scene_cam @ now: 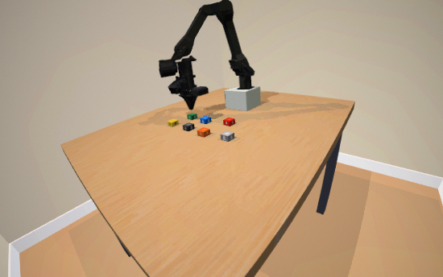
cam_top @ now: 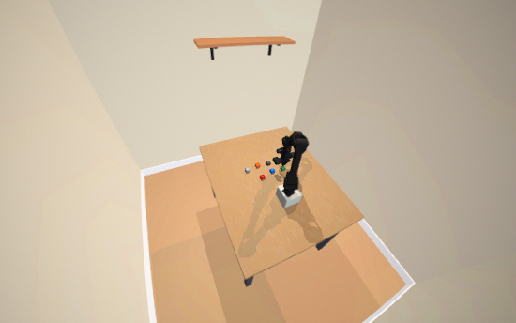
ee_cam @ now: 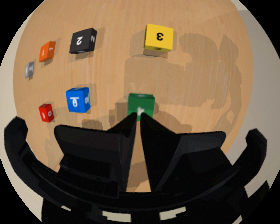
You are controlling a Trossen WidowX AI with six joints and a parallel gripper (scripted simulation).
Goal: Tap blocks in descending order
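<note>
Now: gripper tip 3 cm above the green block. From my gripper tip the other things lie so: yellow block 9 cm ahead, 3 cm to the right, 3 cm below; then blue block 9 cm to the left, 3 cm below, 2 cm ahead; then black block 10 cm ahead, 7 cm to the left, 3 cm below.
</note>
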